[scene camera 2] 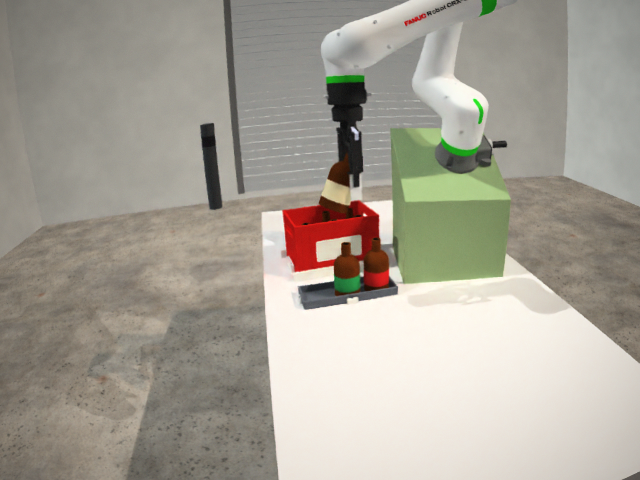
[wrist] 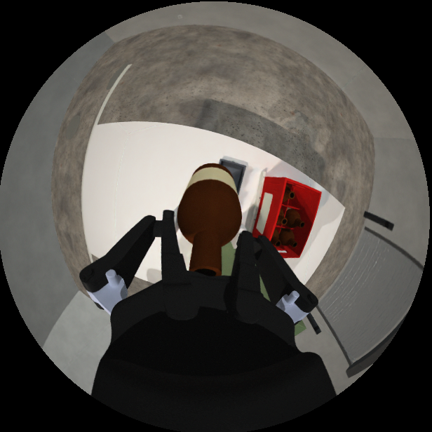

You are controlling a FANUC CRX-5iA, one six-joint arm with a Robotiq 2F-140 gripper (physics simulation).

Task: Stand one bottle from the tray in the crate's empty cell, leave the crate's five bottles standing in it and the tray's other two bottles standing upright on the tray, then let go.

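Places are measured from the arm's base along level axes (x ahead, y left, z up), in metres.
Pixels of known places: gripper, fingertip midpoint: (scene camera 2: pixel 351 196); arm's base at its link origin: (scene camera 2: pixel 457 157).
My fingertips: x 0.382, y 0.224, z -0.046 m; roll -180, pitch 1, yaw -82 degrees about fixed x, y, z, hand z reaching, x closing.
Ahead of a thing's pixels: the offset from my fingertips to its top centre. "*": to the spot under its first point. Level surfaces: height alone.
My gripper (scene camera 2: pixel 352 173) (wrist: pixel 206 215) is shut on the cream-labelled brown bottle @(dy +0.002, dx +0.020, dz +0.123 m) (scene camera 2: pixel 336 192) (wrist: pixel 210 212), which hangs tilted, its base swung out from under the fingers. In the scene view it shows above the red crate @(dy -0.307, dx +0.033, dz -0.136 m) (scene camera 2: pixel 305 250) (wrist: pixel 277 201); in the wrist view the crate is to its right. Several brown bottles @(dy -0.350, dx +0.040, dz -0.149 m) (scene camera 2: pixel 325 215) (wrist: pixel 295 218) stand in the crate; I cannot tell the empty cell surely. A green-labelled bottle @(dy -0.064, dx +0.013, dz -0.152 m) (scene camera 2: pixel 346 267) and a red-labelled bottle @(dy -0.079, dx -0.076, dz -0.152 m) (scene camera 2: pixel 376 262) stand upright on the dark tray @(* dy -0.050, dx +0.093, dz -0.308 m) (scene camera 2: pixel 320 298) (wrist: pixel 233 170). The held bottle hides them in the wrist view.
The green block (scene camera 2: pixel 454 237) (wrist: pixel 227 257) under the robot's base stands right of the crate and tray in the scene view. The white table @(dz -0.312 m) (scene camera 2: pixel 413 387) (wrist: pixel 135 170) carries the crate and tray. A black post-like object (scene camera 2: pixel 211 170) (wrist: pixel 379 220) shows beyond the table's edge.
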